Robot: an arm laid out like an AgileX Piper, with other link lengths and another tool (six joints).
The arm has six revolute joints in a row. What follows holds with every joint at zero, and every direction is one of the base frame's. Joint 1 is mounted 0.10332 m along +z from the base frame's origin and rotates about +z. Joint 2 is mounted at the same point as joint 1 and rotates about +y. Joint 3 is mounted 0.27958 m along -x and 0.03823 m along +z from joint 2 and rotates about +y. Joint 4 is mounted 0.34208 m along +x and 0.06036 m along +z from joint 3 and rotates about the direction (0.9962, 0, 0.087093). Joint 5 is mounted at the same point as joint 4 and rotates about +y. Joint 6 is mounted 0.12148 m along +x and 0.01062 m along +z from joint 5 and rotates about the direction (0.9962, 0, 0.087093). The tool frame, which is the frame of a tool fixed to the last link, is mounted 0.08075 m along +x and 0.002 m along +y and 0.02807 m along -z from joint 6; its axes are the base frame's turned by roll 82.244, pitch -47.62 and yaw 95.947 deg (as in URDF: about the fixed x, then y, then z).
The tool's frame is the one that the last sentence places.
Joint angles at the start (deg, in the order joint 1, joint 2, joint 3, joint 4, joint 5, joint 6): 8.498, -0.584, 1.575, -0.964, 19.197, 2.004
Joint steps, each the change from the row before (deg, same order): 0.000, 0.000, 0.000, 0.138, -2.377, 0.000; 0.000, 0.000, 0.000, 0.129, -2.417, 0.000; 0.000, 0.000, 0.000, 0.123, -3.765, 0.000; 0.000, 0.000, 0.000, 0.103, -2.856, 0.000; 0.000, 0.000, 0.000, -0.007, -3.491, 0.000; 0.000, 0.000, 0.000, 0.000, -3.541, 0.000; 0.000, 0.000, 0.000, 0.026, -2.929, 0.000; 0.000, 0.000, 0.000, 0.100, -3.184, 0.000
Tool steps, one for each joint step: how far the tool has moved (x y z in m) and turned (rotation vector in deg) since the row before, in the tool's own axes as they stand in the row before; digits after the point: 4 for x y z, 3 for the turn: 0.0065, 0.0052, 0.0013, -1.499, 1.846, 0.123; 0.0066, 0.0053, 0.0013, -1.531, 1.871, 0.116; 0.0102, 0.0084, 0.0019, -2.405, 2.897, 0.108; 0.0077, 0.0064, 0.0015, -1.827, 2.195, 0.092; 0.0093, 0.0079, 0.0018, -2.249, 2.670, -0.019; 0.0095, 0.0080, 0.0018, -2.281, 2.709, -0.012; 0.0079, 0.0066, 0.0016, -1.887, 2.240, 0.016; 0.0086, 0.0072, 0.0017, -2.056, 2.431, 0.089
